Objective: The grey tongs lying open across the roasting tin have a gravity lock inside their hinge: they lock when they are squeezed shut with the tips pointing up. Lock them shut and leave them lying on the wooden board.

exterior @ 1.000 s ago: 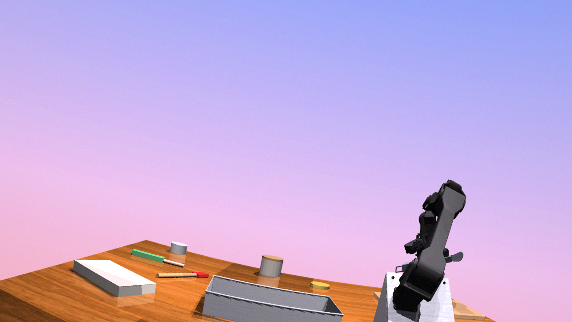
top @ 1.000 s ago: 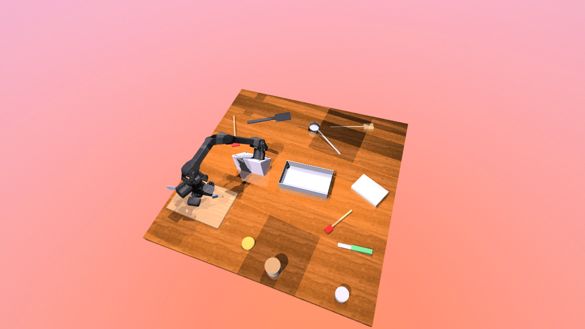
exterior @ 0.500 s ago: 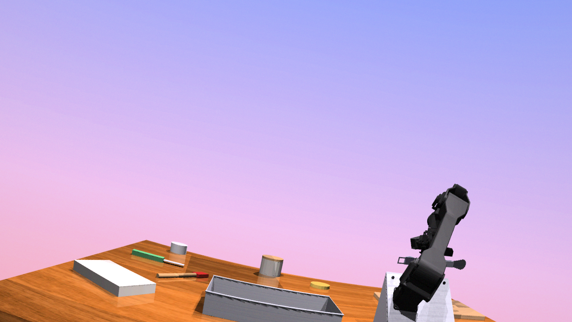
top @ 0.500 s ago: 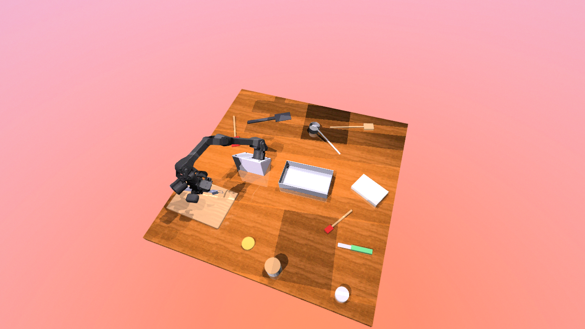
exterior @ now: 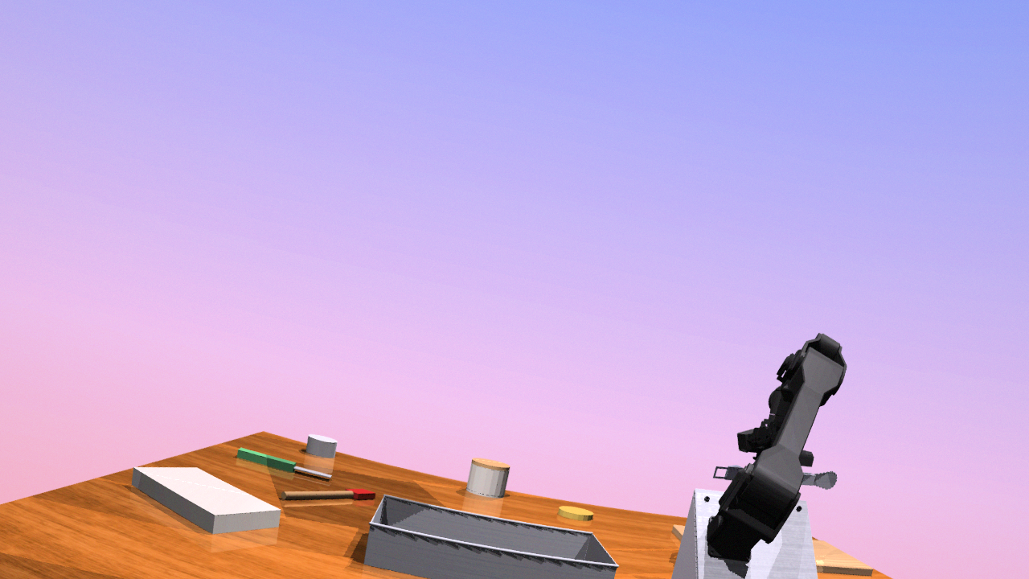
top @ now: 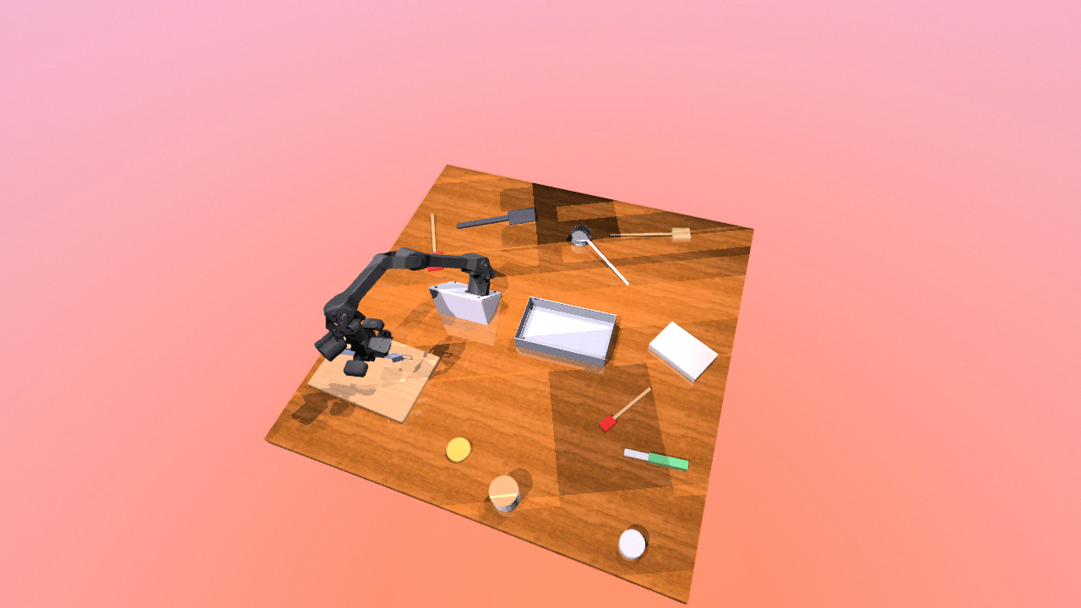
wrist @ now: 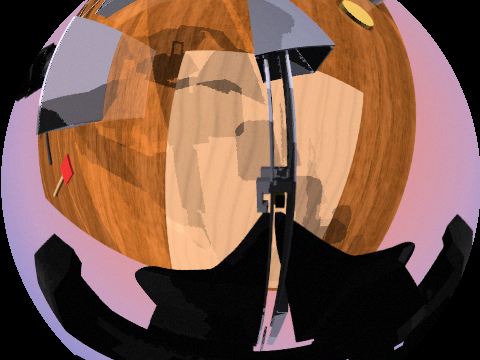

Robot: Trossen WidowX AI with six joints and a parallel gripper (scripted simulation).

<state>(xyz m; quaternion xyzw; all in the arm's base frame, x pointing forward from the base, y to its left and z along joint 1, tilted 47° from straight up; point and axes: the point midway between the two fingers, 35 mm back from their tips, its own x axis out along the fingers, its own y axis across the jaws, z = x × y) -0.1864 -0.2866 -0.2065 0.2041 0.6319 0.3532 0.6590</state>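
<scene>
Now: the wooden board 110 mm below my gripper tip and 40 mm behind it. Also, from my gripper tip: grey roasting tin 510 mm ahead, 340 mm to the left, 90 mm below; then cork-topped jar 520 mm ahead, 210 mm to the right, 80 mm below; then dark spatula 760 mm to the left, 110 mm below, 100 mm ahead.
</scene>
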